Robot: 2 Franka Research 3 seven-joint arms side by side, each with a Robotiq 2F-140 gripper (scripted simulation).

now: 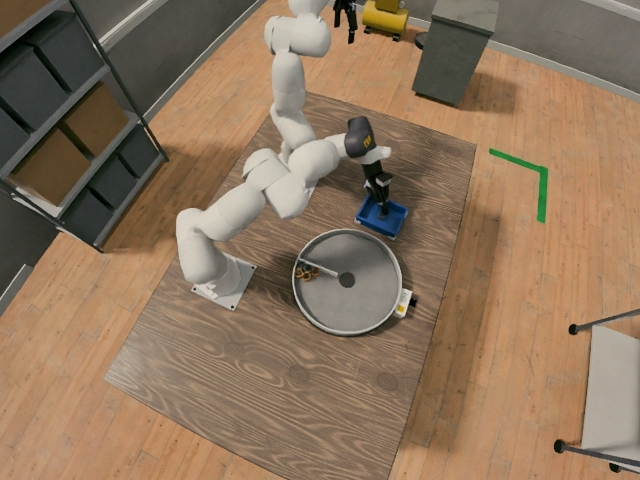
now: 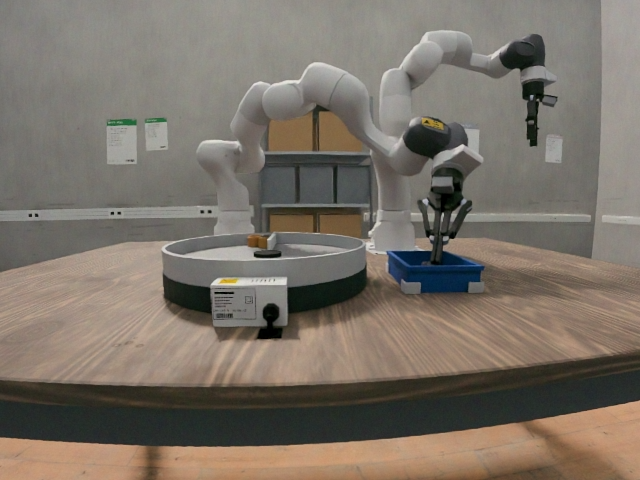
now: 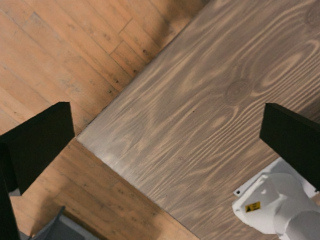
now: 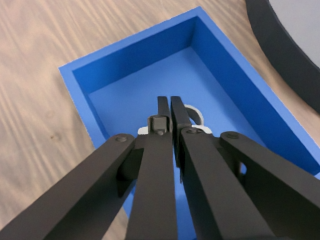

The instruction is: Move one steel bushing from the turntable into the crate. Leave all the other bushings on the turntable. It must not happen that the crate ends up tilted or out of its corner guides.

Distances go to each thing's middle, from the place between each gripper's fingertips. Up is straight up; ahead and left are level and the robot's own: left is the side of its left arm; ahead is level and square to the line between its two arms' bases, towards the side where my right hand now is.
My right hand is 2 cm to the left of the blue crate (image 2: 433, 279) and 4 cm above it. The rest, counted from my right hand: turntable (image 2: 281, 250) (1 cm ahead, 36 cm to the right, 1 cm below).
Now: left hand (image 2: 532, 142) 50 cm short of the blue crate, 56 cm to the left of it and 39 cm above it. Also, from my left hand: turntable: 51 cm ahead, 91 cm to the right, 36 cm below.
